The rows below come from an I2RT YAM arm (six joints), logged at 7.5 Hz.
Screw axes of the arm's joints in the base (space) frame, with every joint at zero. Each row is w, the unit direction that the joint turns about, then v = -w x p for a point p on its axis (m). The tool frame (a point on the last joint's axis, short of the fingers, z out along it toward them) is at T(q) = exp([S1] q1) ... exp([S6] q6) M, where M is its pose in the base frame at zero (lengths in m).
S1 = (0, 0, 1, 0, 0, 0)
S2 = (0, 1, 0, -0.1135, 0, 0.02)
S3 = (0, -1, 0, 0.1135, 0, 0.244)
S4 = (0, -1, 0, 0.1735, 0, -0.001)
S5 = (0, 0, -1, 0, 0.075, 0)
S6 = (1, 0, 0, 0, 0.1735, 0)
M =
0 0 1 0.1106
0 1 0 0
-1 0 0 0.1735
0 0 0 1
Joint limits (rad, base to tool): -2.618..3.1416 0..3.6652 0..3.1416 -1.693..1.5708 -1.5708..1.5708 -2.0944..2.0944
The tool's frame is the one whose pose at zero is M.
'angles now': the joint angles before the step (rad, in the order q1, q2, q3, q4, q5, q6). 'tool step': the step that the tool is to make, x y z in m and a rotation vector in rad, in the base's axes. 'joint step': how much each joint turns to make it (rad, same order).
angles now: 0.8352 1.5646 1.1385 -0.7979 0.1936 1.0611
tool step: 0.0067 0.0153 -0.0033 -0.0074 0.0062 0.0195
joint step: 0.0165 0.0651 0.0550 0.0011 -0.0007 -0.0030
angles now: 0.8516 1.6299 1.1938 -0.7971 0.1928 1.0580
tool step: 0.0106 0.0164 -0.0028 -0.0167 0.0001 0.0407
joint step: 0.0083 0.0762 0.0737 -0.0035 -0.0004 -0.0348
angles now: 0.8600 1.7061 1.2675 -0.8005 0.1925 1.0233
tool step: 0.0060 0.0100 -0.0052 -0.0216 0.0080 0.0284
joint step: 0.0057 0.0526 0.0429 -0.0073 0.0003 -0.0245
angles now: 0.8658 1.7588 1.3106 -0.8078 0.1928 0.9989
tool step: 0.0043 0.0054 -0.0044 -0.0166 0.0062 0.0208
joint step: 0.0006 0.0335 0.0247 -0.0037 -0.0004 -0.0215
